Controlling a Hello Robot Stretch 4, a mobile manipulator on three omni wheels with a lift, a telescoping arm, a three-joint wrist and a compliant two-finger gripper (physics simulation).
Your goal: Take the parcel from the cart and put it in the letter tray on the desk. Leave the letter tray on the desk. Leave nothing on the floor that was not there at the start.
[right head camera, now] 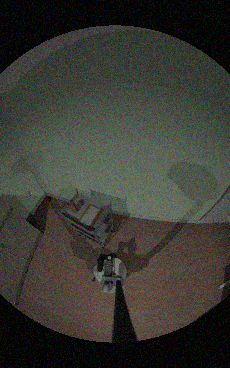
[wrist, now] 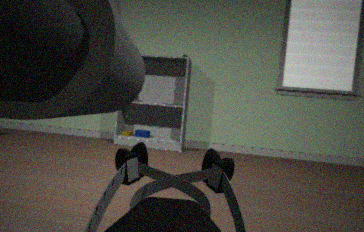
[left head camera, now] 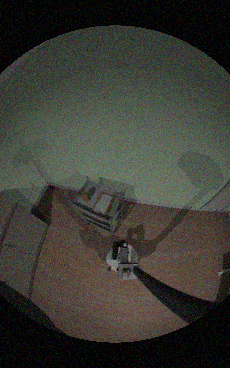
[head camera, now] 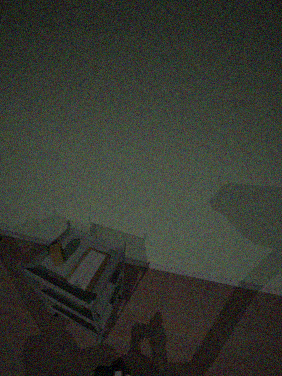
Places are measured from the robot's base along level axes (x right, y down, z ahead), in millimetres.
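Pixels of known places: gripper, fingertip midpoint: (right head camera: 97, 282) (wrist: 175, 159) (left head camera: 112, 270).
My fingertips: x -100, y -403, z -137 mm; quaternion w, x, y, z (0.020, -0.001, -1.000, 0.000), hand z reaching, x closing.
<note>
Behind a point stands the place of what it marks.
The grey cart (head camera: 61, 270) @(x -379, y -636, z 532 mm) (left head camera: 91, 204) (right head camera: 74, 215) @(x -395, y -635, z 526 mm) stands by the green wall, left of centre in the head views. On its top shelf are an upright orange-brown item (head camera: 56, 253) @(x -399, y -748, z 567 mm), a dark item (head camera: 72, 245) beside it and a flat white item with brown edges (head camera: 90, 267) @(x -215, y -651, z 550 mm) (left head camera: 104, 202) @(x -212, y -651, z 552 mm) (right head camera: 89, 215) @(x -225, y -651, z 542 mm). The picture is too dark and grainy to tell which is the parcel. My gripper (wrist: 175, 159) @(x -100, y -403, z -137 mm) is open, its two fingertips wide apart with nothing between them, above the floor in the wrist view. The letter tray and the desk top do not show.
A long cabinet (left head camera: 20, 245) @(x -1322, y -492, z -167 mm) (right head camera: 15, 250) @(x -1324, y -422, z -183 mm) stands at the left. A grey shelf unit (wrist: 186, 105) @(x -269, y -497, z -2602 mm) with a blue item (wrist: 142, 133) @(x 222, y -119, z -2657 mm) and a yellow item (wrist: 127, 133) @(x 399, y -104, z -2658 mm) stands against the wall in the wrist view, left of a window (wrist: 320, 45) @(x -1760, y -1328, z -2540 mm). Robot shadows fall across floor and wall.
</note>
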